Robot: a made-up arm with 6 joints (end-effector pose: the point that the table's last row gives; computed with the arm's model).
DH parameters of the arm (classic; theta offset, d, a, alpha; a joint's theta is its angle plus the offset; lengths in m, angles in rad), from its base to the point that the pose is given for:
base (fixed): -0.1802 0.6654 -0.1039 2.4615
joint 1: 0 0.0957 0.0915 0.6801
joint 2: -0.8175 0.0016 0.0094 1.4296
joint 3: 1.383 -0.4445 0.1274 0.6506
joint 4: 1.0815 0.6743 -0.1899 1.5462
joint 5: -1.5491 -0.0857 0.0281 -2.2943
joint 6: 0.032 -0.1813 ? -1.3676
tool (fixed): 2.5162 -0.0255 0 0
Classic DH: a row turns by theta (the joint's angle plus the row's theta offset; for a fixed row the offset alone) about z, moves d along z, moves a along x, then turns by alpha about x.
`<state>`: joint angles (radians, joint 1 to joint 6).
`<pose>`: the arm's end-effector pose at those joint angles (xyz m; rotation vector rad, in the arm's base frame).
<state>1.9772 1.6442 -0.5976 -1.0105 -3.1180 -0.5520</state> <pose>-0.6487 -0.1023 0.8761 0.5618 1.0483 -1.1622</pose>
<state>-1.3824 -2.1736 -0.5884 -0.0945 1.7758 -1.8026</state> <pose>-0.1070 -0.1170 1.0454 1.2566 2.1246 -1.1382</pose>
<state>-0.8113 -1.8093 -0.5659 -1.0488 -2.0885 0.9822</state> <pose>-0.1894 -0.2427 1.0625 -0.9925 -2.3585 0.3954</pose>
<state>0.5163 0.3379 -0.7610 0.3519 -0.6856 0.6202</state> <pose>0.2771 -0.1111 1.2818 -1.2463 -0.2468 0.5711</pose>
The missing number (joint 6, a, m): 0.066
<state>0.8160 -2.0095 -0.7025 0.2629 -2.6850 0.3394</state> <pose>-0.5333 0.3111 0.6942 1.2812 0.7014 -0.6737</pose>
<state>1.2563 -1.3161 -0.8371 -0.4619 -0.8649 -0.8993</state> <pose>-0.2543 0.3808 1.0039 -0.6935 -1.3644 2.1765</pose>
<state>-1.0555 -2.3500 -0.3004 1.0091 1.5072 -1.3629</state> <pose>-0.4311 -0.2726 0.8029 1.3142 1.6152 1.2138</pose>
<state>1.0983 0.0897 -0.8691 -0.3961 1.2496 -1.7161</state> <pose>-0.1173 -0.0415 1.1703 -0.8187 2.0673 -0.7141</pose>
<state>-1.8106 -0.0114 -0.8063 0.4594 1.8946 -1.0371</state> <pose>-0.1865 0.5214 0.6877 1.1419 0.7504 -1.0055</pose>
